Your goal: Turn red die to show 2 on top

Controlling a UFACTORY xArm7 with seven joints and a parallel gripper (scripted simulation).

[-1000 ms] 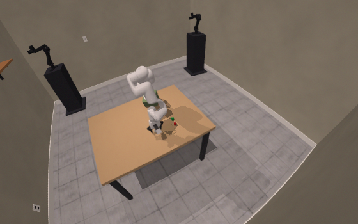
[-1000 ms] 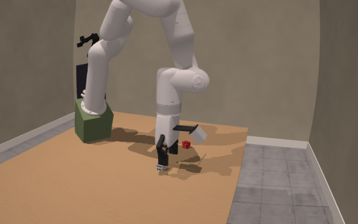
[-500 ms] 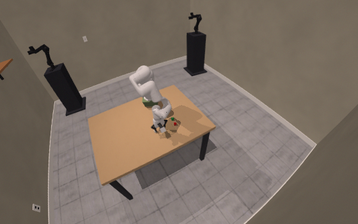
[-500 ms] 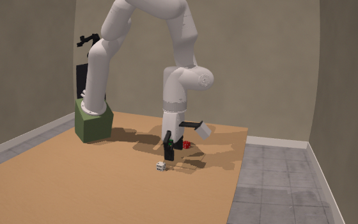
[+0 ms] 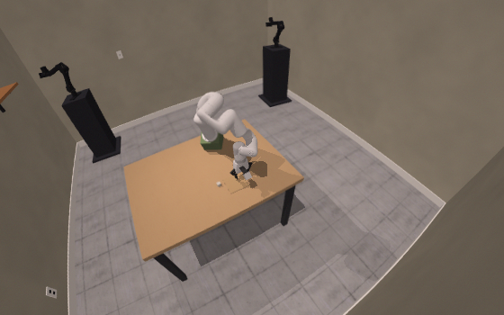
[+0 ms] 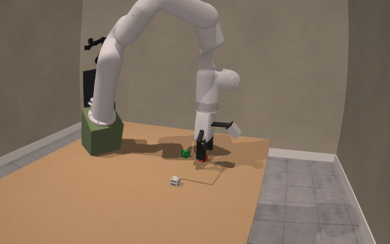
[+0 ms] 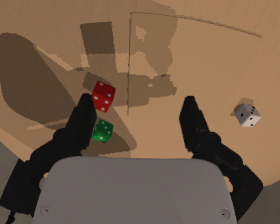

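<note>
My hand is 2 cm past the red die, 4 cm to the right of it and 4 cm above it. The rest, counted from my hand: tan mat (1 cm ahead, 6 cm to the right, 5 cm below); then green die (10 cm behind, 5 cm to the left, 4 cm below); then white die (3 cm behind, 17 cm to the right, 4 cm below).
</note>
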